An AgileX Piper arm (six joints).
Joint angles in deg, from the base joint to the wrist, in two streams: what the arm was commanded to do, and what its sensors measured. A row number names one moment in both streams.
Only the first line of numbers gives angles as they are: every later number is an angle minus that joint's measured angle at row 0.
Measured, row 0:
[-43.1, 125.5, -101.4, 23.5, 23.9, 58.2]
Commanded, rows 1 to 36:
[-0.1, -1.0, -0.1, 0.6, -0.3, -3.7]
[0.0, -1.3, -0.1, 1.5, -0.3, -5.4]
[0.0, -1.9, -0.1, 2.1, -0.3, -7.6]
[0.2, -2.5, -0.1, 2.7, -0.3, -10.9]
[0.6, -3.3, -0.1, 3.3, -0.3, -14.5]
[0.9, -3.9, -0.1, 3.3, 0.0, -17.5]
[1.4, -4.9, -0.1, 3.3, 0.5, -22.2]
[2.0, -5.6, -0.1, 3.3, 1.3, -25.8]
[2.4, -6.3, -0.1, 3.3, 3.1, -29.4]
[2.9, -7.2, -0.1, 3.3, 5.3, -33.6]
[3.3, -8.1, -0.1, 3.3, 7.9, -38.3]
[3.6, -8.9, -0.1, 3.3, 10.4, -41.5]
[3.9, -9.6, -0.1, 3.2, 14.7, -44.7]
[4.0, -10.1, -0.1, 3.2, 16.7, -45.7]
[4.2, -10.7, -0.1, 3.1, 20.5, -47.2]
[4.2, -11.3, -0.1, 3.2, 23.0, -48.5]
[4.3, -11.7, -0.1, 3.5, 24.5, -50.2]
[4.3, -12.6, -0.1, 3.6, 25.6, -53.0]
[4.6, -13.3, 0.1, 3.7, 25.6, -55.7]
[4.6, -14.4, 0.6, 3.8, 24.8, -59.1]
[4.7, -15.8, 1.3, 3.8, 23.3, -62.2]
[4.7, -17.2, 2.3, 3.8, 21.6, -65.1]
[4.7, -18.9, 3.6, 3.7, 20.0, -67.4]
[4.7, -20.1, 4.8, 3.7, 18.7, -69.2]
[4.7, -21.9, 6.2, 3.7, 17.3, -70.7]
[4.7, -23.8, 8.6, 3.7, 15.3, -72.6]
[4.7, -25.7, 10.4, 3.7, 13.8, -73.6]
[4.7, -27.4, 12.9, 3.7, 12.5, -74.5]
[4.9, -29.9, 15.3, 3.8, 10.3, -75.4]
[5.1, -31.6, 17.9, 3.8, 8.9, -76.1]
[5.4, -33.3, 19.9, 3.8, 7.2, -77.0]
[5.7, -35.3, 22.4, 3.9, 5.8, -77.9]
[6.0, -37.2, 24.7, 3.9, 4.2, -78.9]
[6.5, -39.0, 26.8, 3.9, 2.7, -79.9]
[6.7, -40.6, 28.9, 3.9, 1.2, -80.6]
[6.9, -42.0, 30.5, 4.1, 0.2, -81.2]
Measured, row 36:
[5.9, -36.3, 23.9, 3.5, 6.1, -77.5]
